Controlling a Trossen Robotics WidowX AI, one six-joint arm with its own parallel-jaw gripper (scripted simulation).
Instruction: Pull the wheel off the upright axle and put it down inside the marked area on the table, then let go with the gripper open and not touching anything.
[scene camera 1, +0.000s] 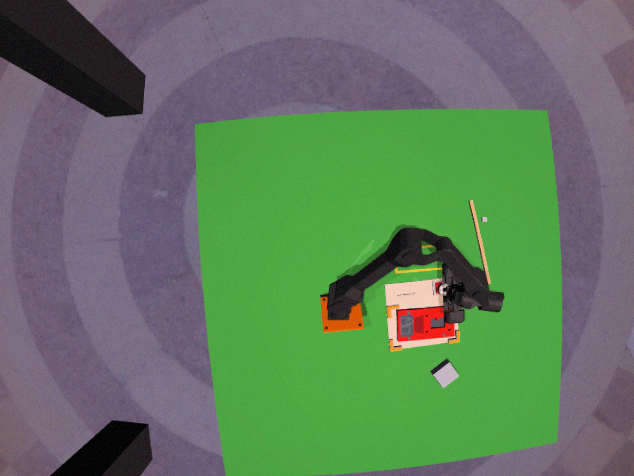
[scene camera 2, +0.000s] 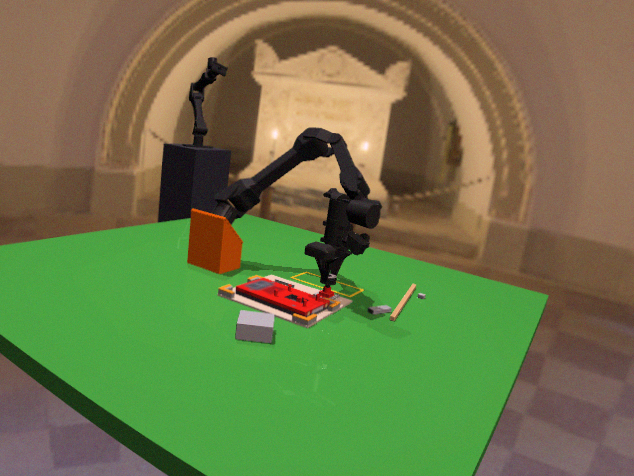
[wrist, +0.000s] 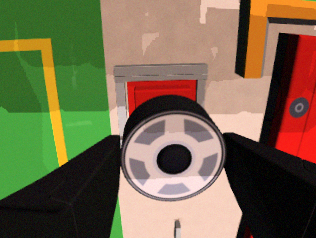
Labels:
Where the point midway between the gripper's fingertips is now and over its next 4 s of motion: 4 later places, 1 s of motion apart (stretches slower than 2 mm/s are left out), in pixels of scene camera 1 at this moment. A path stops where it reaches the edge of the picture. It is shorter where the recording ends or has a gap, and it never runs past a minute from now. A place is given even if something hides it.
My gripper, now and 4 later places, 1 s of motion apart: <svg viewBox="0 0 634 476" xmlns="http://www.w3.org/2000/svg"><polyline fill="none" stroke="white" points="444,289 445,289 446,290 443,278 432,260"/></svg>

